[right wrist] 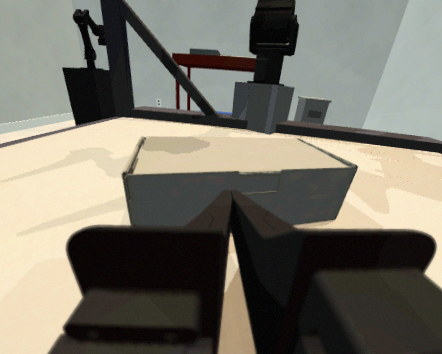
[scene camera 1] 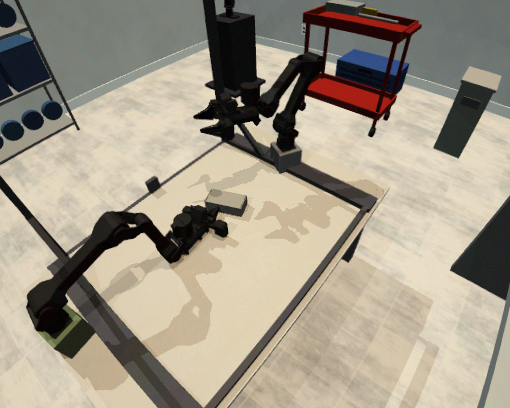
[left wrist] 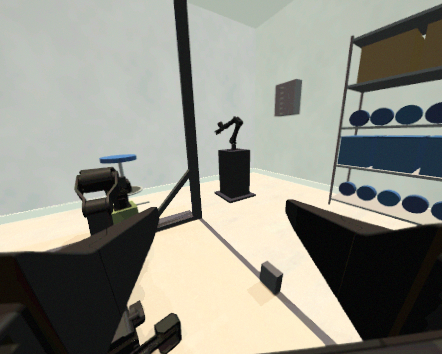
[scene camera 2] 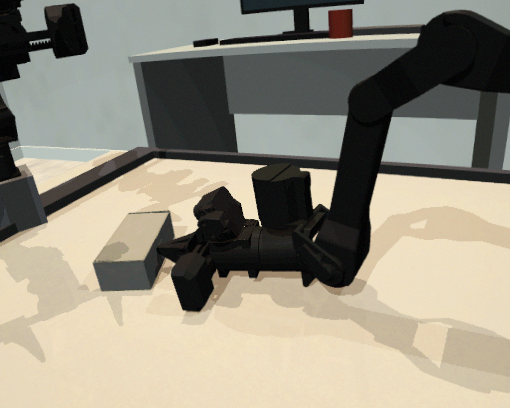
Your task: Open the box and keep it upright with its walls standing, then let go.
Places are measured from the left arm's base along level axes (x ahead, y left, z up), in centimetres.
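Pixels of known places: left gripper, fingertip midpoint: (scene camera 1: 196, 123) (left wrist: 223, 209) (scene camera 2: 11, 32); right gripper, fingertip midpoint: (right wrist: 230, 197) (scene camera 1: 218, 207) (scene camera 2: 158, 249); left arm's base at its link origin: (scene camera 1: 286, 146) (scene camera 2: 2, 176); right arm's base at its link origin: (scene camera 1: 57, 323) (left wrist: 122, 206).
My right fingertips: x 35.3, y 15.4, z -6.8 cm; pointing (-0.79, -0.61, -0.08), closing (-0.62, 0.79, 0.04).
For each thing: its top centre in the pictures, then the offset to it from my right fingertips. "*": a spot on its surface instead. Level surfaces: height alone.
- closed box at its top centre: (right wrist: 241, 148) (scene camera 2: 134, 233) (scene camera 1: 225, 198) dz +1.8, dx -3.6, dy -1.7 cm
- small tab at a spot on its surface: (right wrist: 260, 183) * dz +0.7, dx -1.6, dy +1.0 cm
- table at its surface level: dz -2.9 cm
- small dark block at its top centre: (left wrist: 271, 268) (scene camera 1: 151, 179) dz +2.8, dx +21.4, dy -23.2 cm
A closed box (scene camera 1: 226, 198) (scene camera 2: 132, 240) (right wrist: 240, 160) with a pale lid and grey walls lies flat on the table. In the right wrist view a small tab (right wrist: 260, 183) shows at the upper edge of its front wall. My right gripper (scene camera 1: 217, 210) (scene camera 2: 160, 249) (right wrist: 230, 197) is shut and empty, low over the table. Its tips point at the tab-side wall, just left of the tab; whether they touch it cannot be told. My left gripper (scene camera 1: 199, 124) (left wrist: 223, 209) is open and empty, raised high, away from the box. The box does not show in the left wrist view.
The table (scene camera 1: 280, 280) has a dark raised frame (scene camera 1: 325, 182) along its edges. A small dark block (scene camera 1: 153, 184) (left wrist: 271, 278) sits at the table's edge. Beyond stand a red cart (scene camera 1: 350, 95), a black pedestal (scene camera 1: 237, 55) (left wrist: 234, 172) and a desk (scene camera 2: 310, 49).
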